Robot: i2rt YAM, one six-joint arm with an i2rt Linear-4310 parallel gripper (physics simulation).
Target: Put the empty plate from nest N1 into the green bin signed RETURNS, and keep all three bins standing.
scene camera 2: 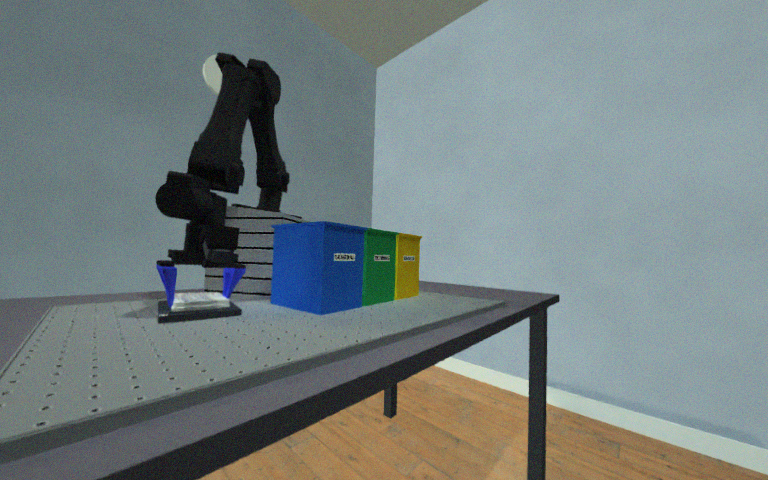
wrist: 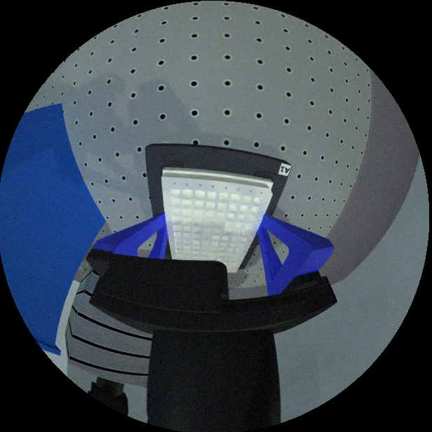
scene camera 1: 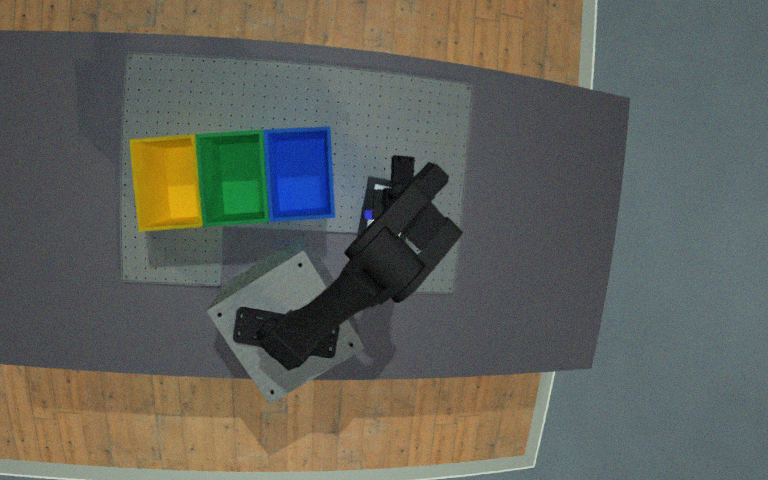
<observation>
I see my gripper, a blue bin, a green bin, a yellow bin and a white plate.
My gripper shows as well in the wrist view.
</observation>
